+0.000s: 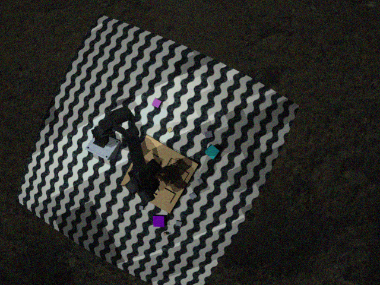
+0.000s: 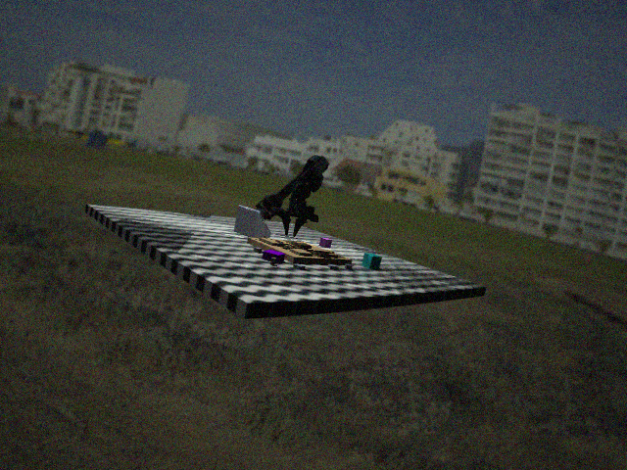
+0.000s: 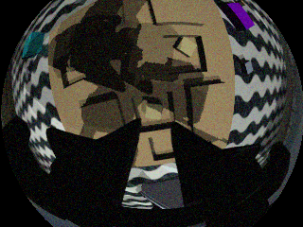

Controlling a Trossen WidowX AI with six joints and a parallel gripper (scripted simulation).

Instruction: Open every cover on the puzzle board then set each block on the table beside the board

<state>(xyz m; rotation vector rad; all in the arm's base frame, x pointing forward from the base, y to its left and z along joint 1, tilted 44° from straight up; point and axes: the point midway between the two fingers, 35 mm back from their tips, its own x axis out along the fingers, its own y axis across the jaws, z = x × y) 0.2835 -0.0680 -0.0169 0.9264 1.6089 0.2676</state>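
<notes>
Now: the tan puzzle board 5 cm ahead of my gripper tip and 4 cm below it. From my gripper tip the other things lie so: grey bit 30 cm to the left, 21 cm ahead, 5 cm below; then teal block 25 cm ahead, 22 cm to the left, 3 cm below; then purple block 21 cm to the right, 14 cm ahead, 5 cm below.
</notes>
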